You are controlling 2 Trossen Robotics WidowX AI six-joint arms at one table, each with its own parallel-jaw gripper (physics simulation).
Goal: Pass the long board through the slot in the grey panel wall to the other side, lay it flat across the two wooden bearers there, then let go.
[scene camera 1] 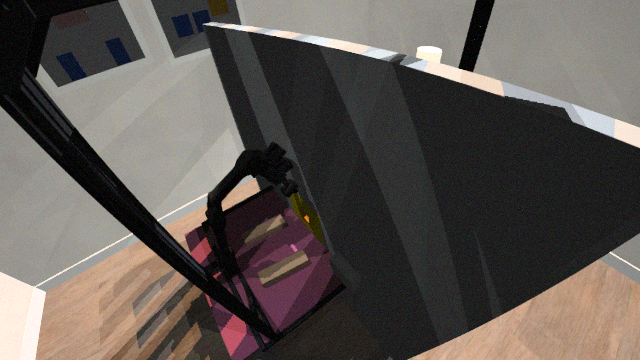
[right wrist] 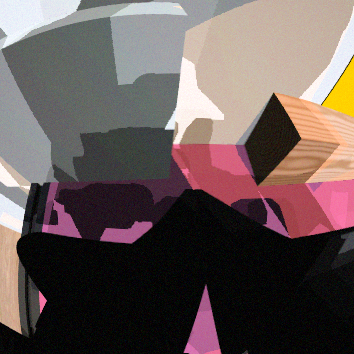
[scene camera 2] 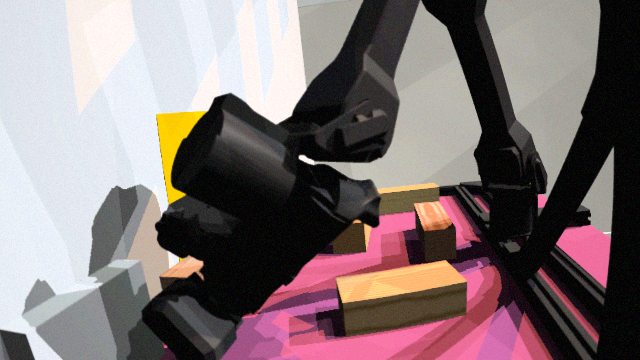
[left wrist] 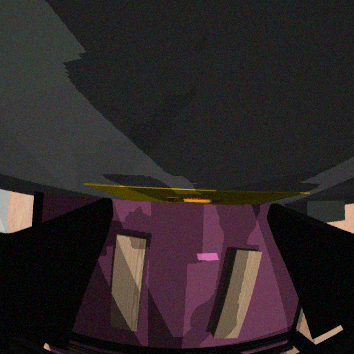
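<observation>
The grey panel wall carries a yellow patch with an orange-framed slot. Two wooden bearers lie on the purple mat on the left arm's side. My left gripper is open and empty, close in front of the slot and above the bearers. The long board lies on the pink mat on the other side, by the yellow patch. My right gripper is shut and empty; the board's end is up and to its right.
Several loose wooden blocks lie on the pink mat behind the right arm. A black frame bar crosses the lower left of scene camera 1. A white cylinder shows over the wall's top.
</observation>
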